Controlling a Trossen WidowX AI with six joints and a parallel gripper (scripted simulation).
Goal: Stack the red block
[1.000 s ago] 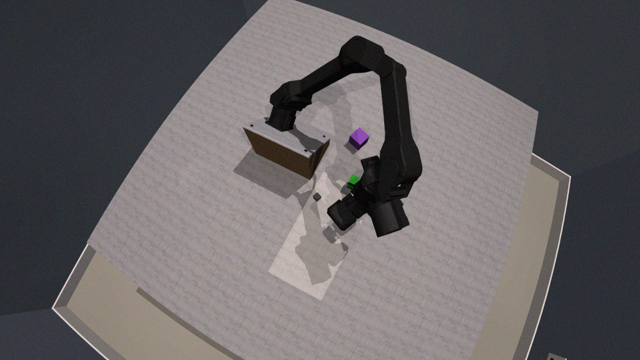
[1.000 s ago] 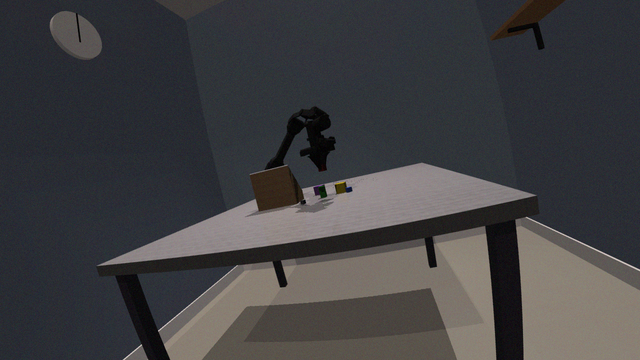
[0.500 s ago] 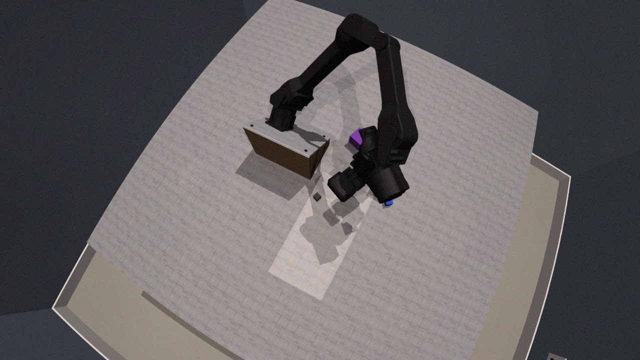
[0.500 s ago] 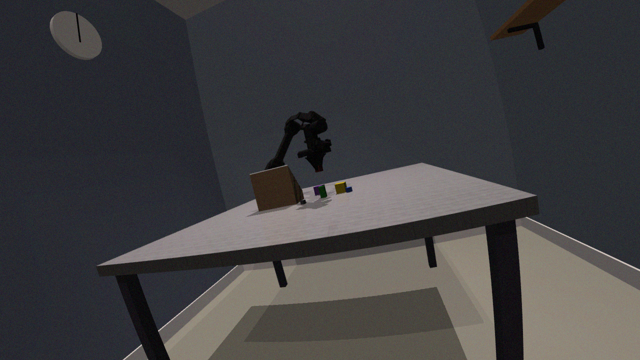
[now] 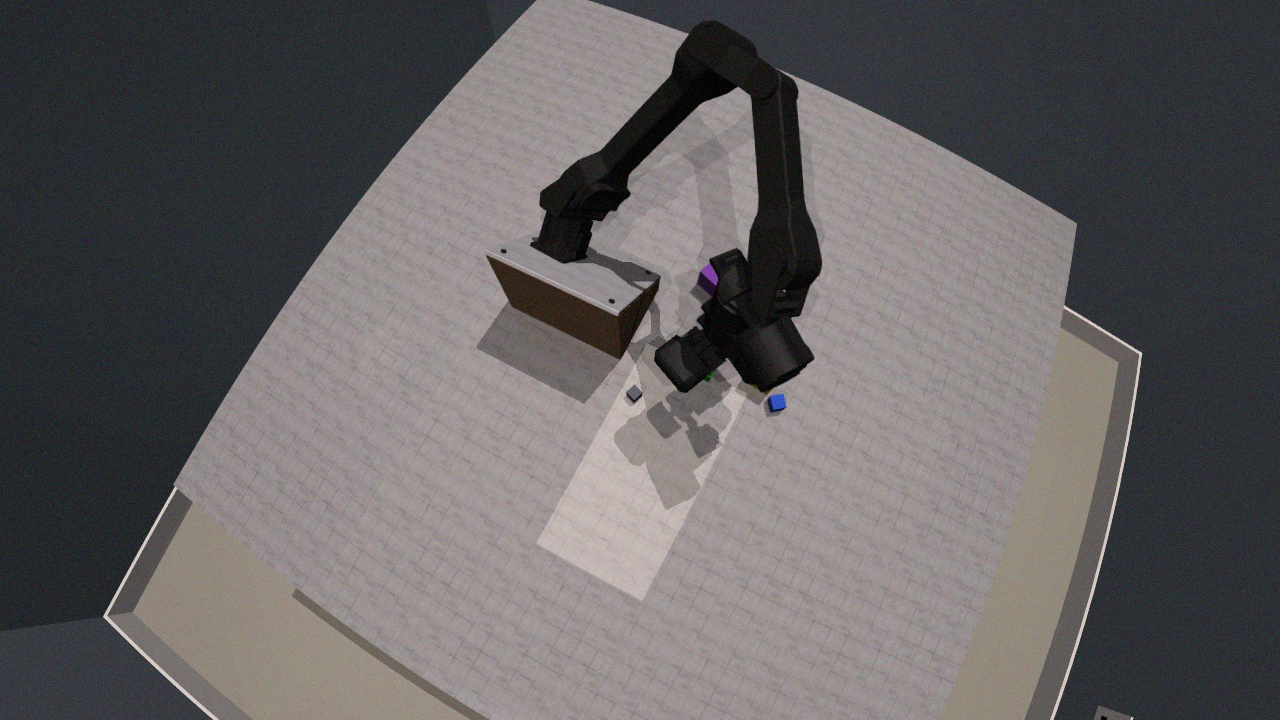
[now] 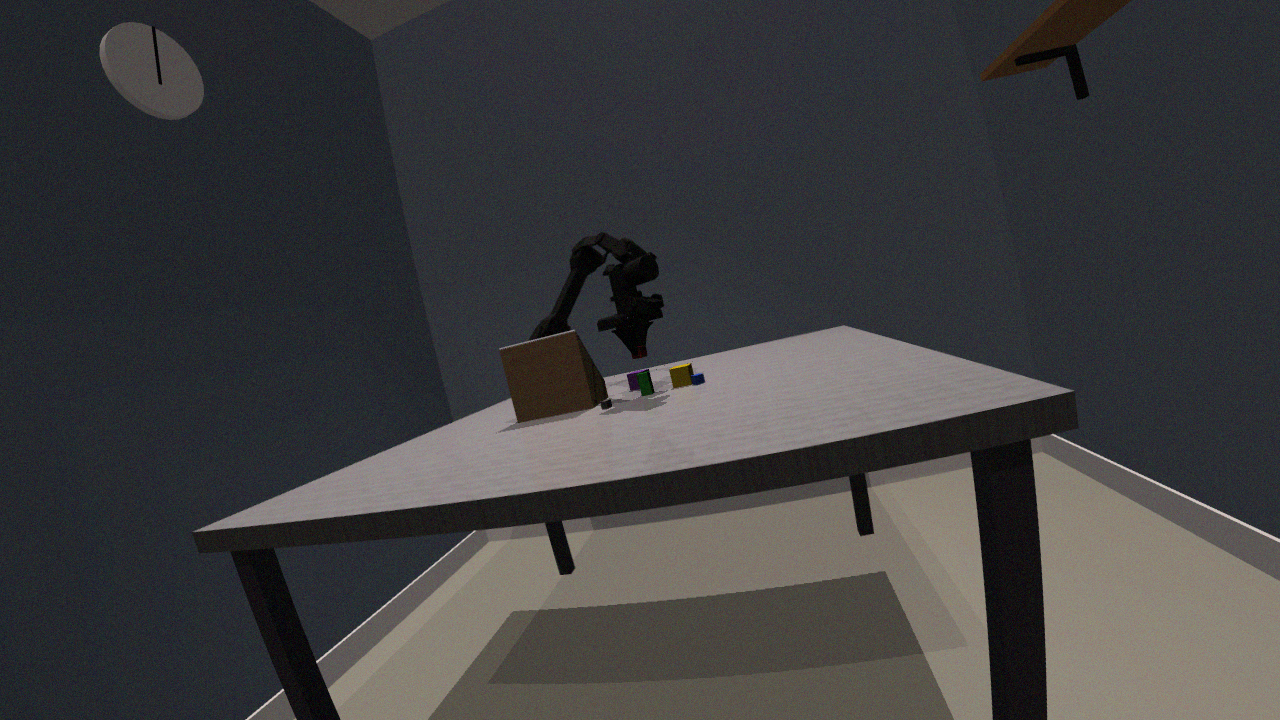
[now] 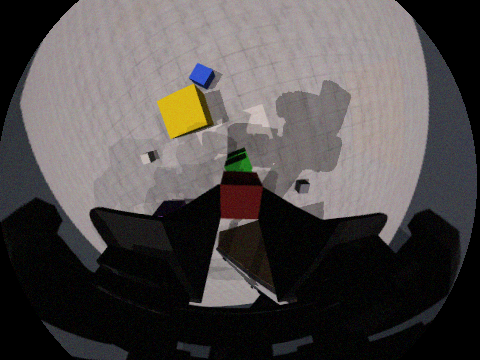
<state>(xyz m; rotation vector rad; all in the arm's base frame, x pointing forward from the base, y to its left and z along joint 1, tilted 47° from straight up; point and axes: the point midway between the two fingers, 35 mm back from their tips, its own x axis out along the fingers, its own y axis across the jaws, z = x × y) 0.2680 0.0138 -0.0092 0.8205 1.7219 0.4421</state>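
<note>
Now: the yellow cube 8 cm ahead of my gripper tip, 7 cm below it and 4 cm to the left of it. The rest, counted from my gripper tip: small blue cube (12 cm ahead, 8 cm below, 1 cm to the left); then red block (1 cm above); then grey cube (10 cm to the right, 9 cm below, 7 cm behind).
</note>
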